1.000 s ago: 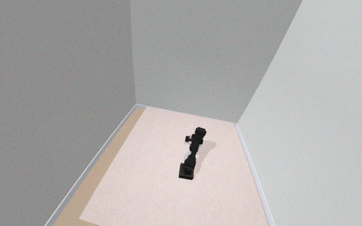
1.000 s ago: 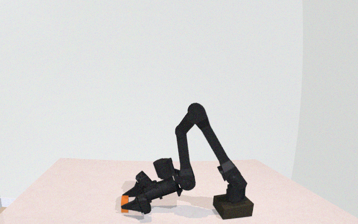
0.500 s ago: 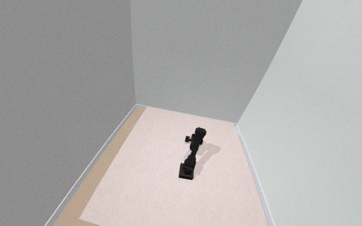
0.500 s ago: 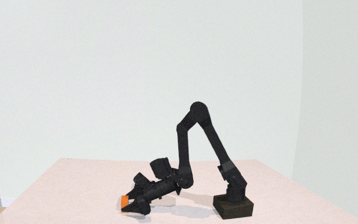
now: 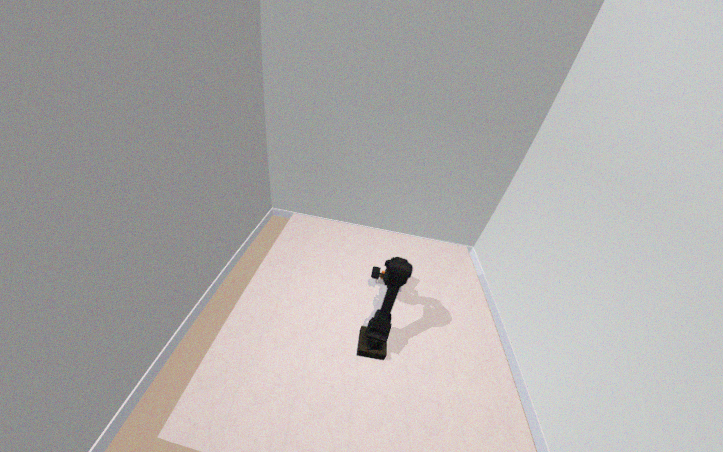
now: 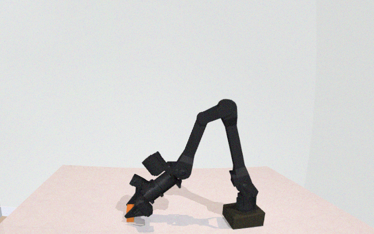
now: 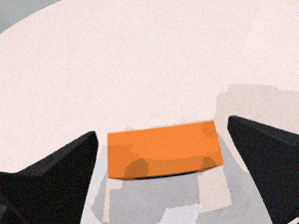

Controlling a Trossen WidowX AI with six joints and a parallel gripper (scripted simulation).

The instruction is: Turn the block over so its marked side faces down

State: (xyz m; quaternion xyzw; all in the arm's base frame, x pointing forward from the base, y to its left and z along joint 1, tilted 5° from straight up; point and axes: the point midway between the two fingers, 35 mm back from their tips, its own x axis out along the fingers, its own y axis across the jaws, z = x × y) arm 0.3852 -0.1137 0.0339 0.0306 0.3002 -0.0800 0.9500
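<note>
The orange block lies 2 cm behind my gripper tip, 1 cm to the left of it and 1 cm below it.
</note>
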